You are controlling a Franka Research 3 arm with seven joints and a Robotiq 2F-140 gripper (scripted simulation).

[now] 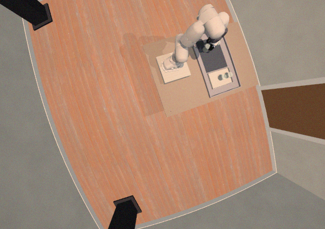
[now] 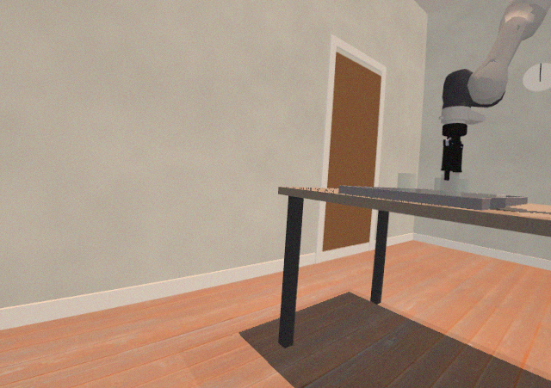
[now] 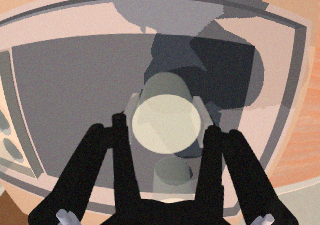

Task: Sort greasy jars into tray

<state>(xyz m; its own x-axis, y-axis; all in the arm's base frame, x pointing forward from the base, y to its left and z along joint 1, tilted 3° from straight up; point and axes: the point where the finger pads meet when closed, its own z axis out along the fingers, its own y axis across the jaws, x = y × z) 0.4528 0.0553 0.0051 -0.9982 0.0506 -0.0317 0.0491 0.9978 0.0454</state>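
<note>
Now: the tray 50 mm ahead of my hand, 400 mm to the right of it and 60 mm below it. Also, from my hand: grey drying mat: 70 mm ahead, 80 mm to the right, 70 mm below.
</note>
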